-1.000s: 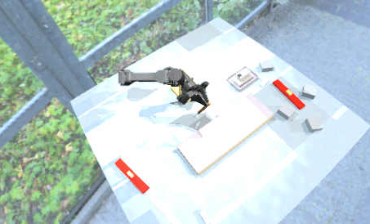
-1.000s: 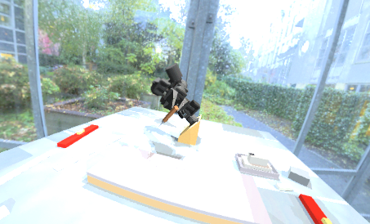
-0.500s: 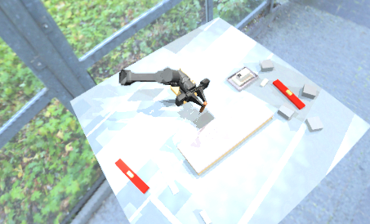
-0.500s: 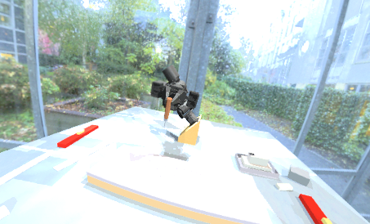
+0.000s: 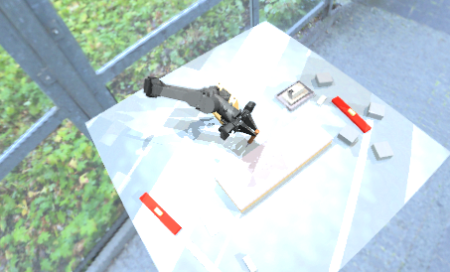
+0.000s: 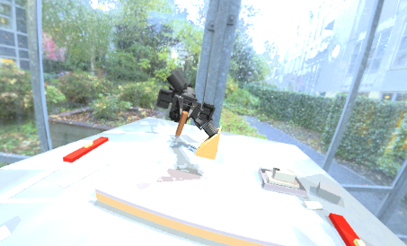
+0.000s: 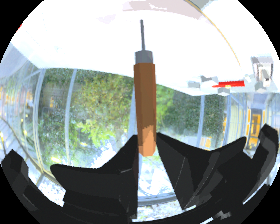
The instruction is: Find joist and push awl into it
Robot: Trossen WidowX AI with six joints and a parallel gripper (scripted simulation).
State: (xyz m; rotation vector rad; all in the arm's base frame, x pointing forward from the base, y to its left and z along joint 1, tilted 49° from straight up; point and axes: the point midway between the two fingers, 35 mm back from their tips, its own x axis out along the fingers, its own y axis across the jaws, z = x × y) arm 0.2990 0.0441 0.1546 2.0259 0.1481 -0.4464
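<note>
Now: the awl 50 mm below my gripper tip, 20 mm to the right of it and 20 mm behind it. The rest, counted from my gripper tip: tray: 400 mm to the left, 230 mm below, 160 mm behind; then stud finder: 380 mm to the left, 200 mm below, 160 mm behind; then light: 370 mm to the left, 180 mm below, 160 mm behind.
</note>
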